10 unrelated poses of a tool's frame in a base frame.
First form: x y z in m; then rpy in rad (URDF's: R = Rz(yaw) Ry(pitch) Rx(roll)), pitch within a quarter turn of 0, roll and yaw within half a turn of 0.
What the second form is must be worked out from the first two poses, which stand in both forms.
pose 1, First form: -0.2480 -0.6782 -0.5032 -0.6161 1.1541 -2.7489
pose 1, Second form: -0.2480 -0.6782 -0.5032 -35.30 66.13 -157.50
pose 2, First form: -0.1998 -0.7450 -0.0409 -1.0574 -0.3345 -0.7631
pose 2, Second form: -0.1998 -0.7450 -0.0409 -60.58 -19.17 -43.72
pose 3, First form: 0.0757 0.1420 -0.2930 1.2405 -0.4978 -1.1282
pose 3, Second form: 0.0757 0.1420 -0.2930 71.08 -28.52 -64.64
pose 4, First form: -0.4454 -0.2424 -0.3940 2.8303 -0.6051 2.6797
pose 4, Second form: -0.4454 -0.2424 -0.3940 162.16 -34.67 153.54
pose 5, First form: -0.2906 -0.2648 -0.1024 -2.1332 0.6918 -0.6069
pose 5, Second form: -0.2906 -0.2648 -0.1024 -122.22 39.64 -34.77
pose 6, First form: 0.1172 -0.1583 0.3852 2.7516 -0.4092 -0.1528
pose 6, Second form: 0.1172 -0.1583 0.3852 157.66 -23.45 -8.75
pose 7, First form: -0.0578 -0.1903 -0.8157 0.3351 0.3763 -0.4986
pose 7, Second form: -0.0578 -0.1903 -0.8157 19.20 21.56 -28.57
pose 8, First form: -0.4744 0.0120 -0.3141 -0.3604 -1.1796 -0.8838
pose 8, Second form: -0.4744 0.0120 -0.3141 -20.65 -67.59 -50.64
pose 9, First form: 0.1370 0.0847 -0.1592 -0.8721 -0.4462 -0.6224
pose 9, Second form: 0.1370 0.0847 -0.1592 -49.97 -25.57 -35.66
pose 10, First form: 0.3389 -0.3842 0.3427 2.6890 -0.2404 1.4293
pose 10, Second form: 0.3389 -0.3842 0.3427 154.07 -13.77 81.89
